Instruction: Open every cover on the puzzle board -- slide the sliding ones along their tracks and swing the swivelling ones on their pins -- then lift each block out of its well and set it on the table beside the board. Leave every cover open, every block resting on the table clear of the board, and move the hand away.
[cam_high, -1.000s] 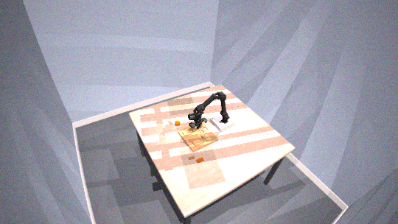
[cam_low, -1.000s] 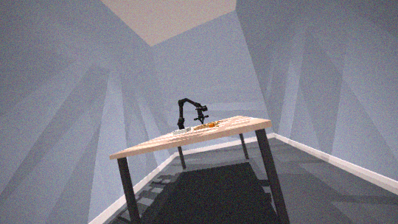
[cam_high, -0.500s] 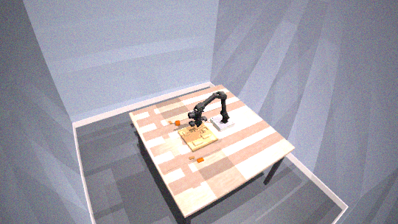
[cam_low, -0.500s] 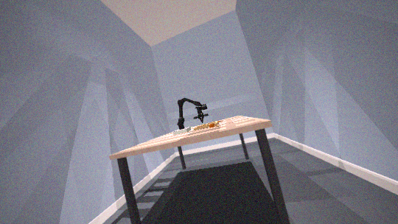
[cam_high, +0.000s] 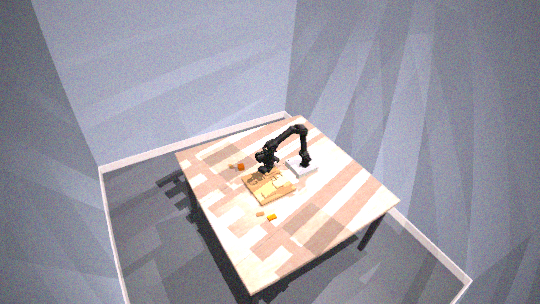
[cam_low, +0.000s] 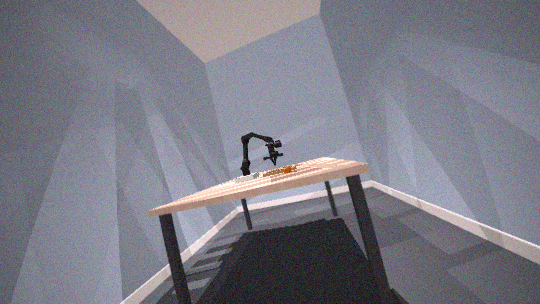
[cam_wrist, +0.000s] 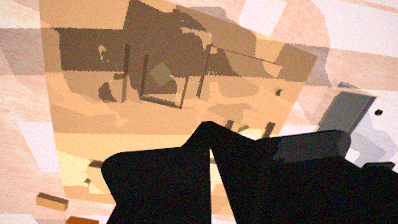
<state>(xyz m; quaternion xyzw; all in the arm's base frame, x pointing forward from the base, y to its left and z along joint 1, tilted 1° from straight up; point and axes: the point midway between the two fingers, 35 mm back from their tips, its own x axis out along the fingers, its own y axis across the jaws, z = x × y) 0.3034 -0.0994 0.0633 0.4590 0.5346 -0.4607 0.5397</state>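
My gripper tip is 40 mm short of the tan puzzle board, 40 mm to the right of it and 50 mm above it. The rest, counted from my gripper tip: orange bit (220 mm ahead, 280 mm to the left, 60 mm below).
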